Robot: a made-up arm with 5 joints. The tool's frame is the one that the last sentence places. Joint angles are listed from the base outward.
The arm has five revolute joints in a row. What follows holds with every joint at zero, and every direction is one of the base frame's. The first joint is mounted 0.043 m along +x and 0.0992 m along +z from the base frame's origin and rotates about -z. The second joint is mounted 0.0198 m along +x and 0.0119 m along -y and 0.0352 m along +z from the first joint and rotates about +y. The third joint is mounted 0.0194 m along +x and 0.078 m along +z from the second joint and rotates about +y. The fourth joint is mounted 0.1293 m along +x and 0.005 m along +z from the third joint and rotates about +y. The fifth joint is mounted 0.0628 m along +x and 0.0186 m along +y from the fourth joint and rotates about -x. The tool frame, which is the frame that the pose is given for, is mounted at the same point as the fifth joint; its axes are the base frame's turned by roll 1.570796, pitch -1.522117 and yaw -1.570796 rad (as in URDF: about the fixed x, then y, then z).
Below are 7 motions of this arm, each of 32 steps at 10 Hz.
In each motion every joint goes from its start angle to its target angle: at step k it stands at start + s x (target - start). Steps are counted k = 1, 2, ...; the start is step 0. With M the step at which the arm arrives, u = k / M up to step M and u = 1 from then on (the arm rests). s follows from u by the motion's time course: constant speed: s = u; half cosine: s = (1 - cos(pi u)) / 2; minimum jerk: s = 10 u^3 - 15 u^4 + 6 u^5.
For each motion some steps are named. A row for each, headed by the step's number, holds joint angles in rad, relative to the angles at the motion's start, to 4 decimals.
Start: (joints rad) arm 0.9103 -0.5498 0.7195 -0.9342 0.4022
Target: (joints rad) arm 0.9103 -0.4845 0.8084 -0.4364 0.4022
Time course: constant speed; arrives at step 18
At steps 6, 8, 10, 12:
6: 0.0000 0.0218 0.0296 0.1659 0.0000
8: 0.0000 0.0290 0.0395 0.2212 0.0000
10: 0.0000 0.0363 0.0494 0.2766 0.0000
12: 0.0000 0.0435 0.0593 0.3319 0.0000

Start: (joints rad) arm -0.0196 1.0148 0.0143 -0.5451 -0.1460
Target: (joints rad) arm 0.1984 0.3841 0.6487 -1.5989 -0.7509
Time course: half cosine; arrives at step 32
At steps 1, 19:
1: 0.0005 -0.0015 0.0015 -0.0025 -0.0015
19: 0.1406 -0.4069 0.4093 -0.6799 -0.3902

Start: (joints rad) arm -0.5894 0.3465 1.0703 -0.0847 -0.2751
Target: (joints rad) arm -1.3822 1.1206 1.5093 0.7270 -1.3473
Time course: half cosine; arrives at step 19
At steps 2, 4, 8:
2: -0.0215 0.0210 0.0119 0.0220 -0.0290
4: -0.0836 0.0816 0.0463 0.0856 -0.1130
8: -0.2991 0.2920 0.1656 0.3062 -0.4045

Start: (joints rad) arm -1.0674 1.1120 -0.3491 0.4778 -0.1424
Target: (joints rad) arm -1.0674 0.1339 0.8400 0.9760 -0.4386
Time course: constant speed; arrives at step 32
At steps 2, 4, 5, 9, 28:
2: 0.0000 -0.0611 0.0743 0.0311 -0.0185
4: 0.0000 -0.1223 0.1486 0.0623 -0.0370
5: 0.0000 -0.1528 0.1858 0.0778 -0.0463
9: 0.0000 -0.2751 0.3344 0.1401 -0.0833
28: 0.0000 -0.8558 1.0405 0.4359 -0.2592

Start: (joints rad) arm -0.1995 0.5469 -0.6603 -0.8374 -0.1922
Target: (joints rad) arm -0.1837 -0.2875 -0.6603 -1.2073 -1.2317
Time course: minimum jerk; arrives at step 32
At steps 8, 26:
8: 0.0016 -0.0864 0.0000 -0.0383 -0.1076
26: 0.0150 -0.7937 0.0000 -0.3519 -0.9888

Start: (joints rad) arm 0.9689 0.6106 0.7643 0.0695 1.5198
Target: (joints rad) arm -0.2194 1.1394 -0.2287 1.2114 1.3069
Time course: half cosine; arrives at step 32
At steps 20, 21, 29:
20: -0.8215 0.3656 -0.6865 0.7894 -0.1472
21: -0.8742 0.3890 -0.7305 0.8401 -0.1566
29: -1.1627 0.5174 -0.9716 1.1173 -0.2083

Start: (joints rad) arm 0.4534 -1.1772 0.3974 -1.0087 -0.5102
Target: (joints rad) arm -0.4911 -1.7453 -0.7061 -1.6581 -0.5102
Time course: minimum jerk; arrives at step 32
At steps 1, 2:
1: -0.0003 -0.0002 -0.0003 -0.0002 0.0000
2: -0.0021 -0.0013 -0.0024 -0.0014 0.0000

